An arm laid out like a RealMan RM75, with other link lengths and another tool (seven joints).
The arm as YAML. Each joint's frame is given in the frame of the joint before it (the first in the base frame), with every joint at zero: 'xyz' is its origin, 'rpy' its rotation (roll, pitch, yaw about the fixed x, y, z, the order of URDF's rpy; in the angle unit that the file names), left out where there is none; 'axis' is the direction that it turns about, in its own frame. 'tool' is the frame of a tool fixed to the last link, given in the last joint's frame.
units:
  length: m
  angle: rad
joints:
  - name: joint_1
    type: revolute
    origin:
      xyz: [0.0, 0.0, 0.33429]
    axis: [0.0, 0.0, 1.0]
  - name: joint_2
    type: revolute
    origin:
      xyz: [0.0, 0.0, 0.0]
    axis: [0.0, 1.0, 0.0]
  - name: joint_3
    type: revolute
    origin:
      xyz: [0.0, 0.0, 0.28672]
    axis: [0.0, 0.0, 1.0]
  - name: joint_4
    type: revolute
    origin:
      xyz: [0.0, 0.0, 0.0]
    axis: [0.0, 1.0, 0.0]
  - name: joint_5
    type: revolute
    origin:
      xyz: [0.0, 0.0, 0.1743]
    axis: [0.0, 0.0, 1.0]
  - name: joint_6
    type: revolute
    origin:
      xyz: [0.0, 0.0, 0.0]
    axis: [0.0, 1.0, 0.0]
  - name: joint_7
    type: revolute
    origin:
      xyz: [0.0, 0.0, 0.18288]
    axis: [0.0, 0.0, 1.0]
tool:
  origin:
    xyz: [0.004, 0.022, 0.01]
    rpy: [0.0, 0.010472, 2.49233]
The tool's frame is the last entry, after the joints.
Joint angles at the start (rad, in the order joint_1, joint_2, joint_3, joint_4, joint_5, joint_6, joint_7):
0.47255, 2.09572, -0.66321, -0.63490, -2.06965, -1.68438, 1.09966
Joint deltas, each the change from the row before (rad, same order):
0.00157, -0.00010, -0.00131, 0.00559, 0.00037, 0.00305, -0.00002
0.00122, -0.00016, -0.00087, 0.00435, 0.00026, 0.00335, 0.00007
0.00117, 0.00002, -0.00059, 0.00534, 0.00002, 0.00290, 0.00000
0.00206, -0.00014, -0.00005, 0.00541, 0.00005, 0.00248, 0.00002
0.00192, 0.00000, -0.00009, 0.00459, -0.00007, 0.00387, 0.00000
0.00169, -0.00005, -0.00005, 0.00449, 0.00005, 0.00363, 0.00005
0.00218, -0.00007, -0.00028, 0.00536, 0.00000, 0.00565, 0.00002
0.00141, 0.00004, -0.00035, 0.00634, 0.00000, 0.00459, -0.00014
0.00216, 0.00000, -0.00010, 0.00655, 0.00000, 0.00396, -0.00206
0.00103, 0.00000, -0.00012, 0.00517, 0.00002, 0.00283, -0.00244
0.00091, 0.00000, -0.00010, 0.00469, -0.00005, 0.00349, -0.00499
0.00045, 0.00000, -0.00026, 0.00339, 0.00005, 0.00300, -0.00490
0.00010, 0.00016, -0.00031, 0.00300, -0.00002, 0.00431, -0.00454
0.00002, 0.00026, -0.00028, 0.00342, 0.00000, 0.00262, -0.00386
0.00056, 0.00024, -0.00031, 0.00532, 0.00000, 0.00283, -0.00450
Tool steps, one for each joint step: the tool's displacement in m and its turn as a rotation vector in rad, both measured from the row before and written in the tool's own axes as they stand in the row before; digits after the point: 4 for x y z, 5 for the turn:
-0.0001, -0.0002, 0.0008, 0.00073, 0.00073, 0.00317
-0.0003, -0.0001, 0.0006, 0.00003, -0.00043, 0.00255
-0.0002, -0.0003, 0.0007, 0.00028, 0.00045, 0.00355
0.0000, 0.0000, 0.0008, 0.00021, 0.00101, 0.00289
-0.0003, 0.0002, 0.0008, -0.00038, -0.00060, 0.00233
-0.0003, 0.0001, 0.0007, -0.00049, -0.00053, 0.00247
-0.0006, 0.0003, 0.0009, -0.00082, -0.00178, 0.00273
-0.0004, -0.0002, 0.0008, -0.00038, -0.00058, 0.00413
-0.0003, -0.0001, 0.0010, -0.00004, 0.00031, 0.00178
-0.0002, -0.0003, 0.0006, -0.00007, 0.00025, 0.00117
-0.0004, -0.0002, 0.0006, -0.00037, -0.00065, -0.00169
-0.0004, -0.0002, 0.0004, -0.00041, -0.00094, -0.00238
-0.0007, -0.0002, 0.0004, -0.00100, -0.00234, -0.00200
-0.0004, -0.0004, 0.0004, -0.00030, -0.00055, -0.00083
-0.0003, -0.0006, 0.0007, 0.00010, 0.00032, -0.00028

